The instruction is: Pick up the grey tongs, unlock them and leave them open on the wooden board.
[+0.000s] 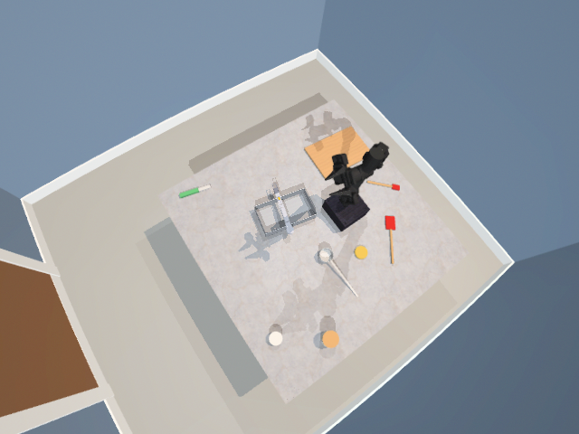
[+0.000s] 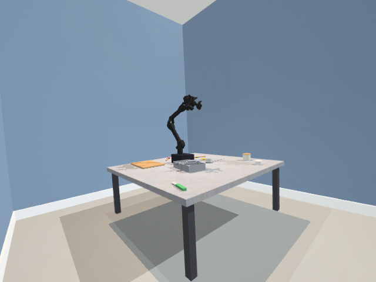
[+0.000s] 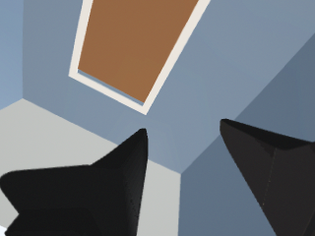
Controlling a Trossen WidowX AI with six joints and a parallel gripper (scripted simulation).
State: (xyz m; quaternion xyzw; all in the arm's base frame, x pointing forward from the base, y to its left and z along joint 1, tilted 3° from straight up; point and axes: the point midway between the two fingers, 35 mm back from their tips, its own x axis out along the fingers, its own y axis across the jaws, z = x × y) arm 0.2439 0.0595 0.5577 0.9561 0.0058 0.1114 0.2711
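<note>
Now: the yellow lock tab 59 cm below my gripper tip, 26 cm to the right of it and 4 cm ahead of it. From my gripper tip the other things lie so: orange-lidded jar: 62 cm below, 50 cm to the left, 14 cm ahead; then yellow disc: 64 cm below, 23 cm behind, 20 cm to the left; then grey roasting tin: 62 cm below, 19 cm to the right, 4 cm ahead.
</note>
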